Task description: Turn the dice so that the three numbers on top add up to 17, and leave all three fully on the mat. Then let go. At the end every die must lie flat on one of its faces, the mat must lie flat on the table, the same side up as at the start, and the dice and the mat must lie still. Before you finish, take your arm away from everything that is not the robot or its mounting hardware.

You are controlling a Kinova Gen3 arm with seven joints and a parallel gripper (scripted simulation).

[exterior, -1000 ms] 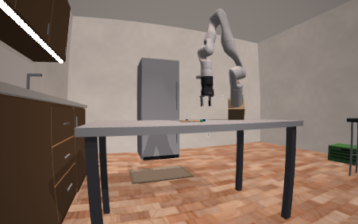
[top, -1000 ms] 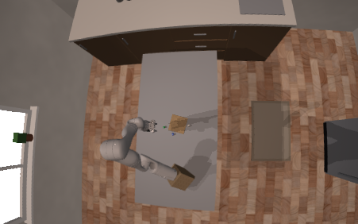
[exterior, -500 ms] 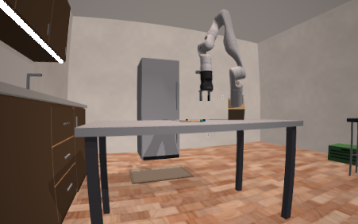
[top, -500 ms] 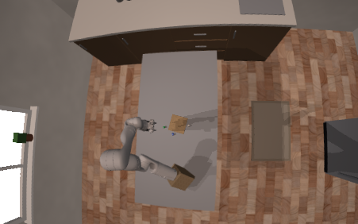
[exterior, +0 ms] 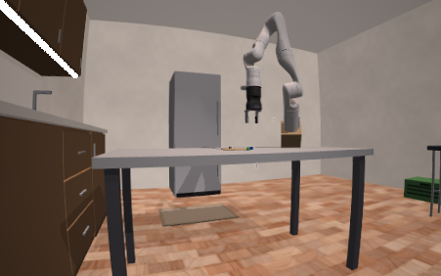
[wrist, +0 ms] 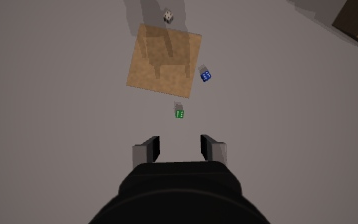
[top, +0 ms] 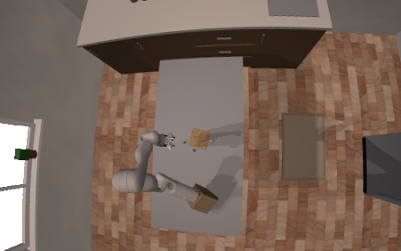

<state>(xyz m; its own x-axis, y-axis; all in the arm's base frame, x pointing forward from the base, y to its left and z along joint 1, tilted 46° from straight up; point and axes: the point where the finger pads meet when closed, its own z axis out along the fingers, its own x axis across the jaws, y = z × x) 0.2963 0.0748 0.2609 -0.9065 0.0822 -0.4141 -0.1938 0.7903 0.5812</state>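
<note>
Now: the green die 15 cm below my hand, 4 cm to the right of it and 1 cm ahead of it. Round my hand: white die (24 cm to the right, 15 cm below, 7 cm ahead); tan mat (16 cm below, 15 cm to the right, 6 cm ahead); blue die (15 cm below, 13 cm to the right, 3 cm behind).
</note>
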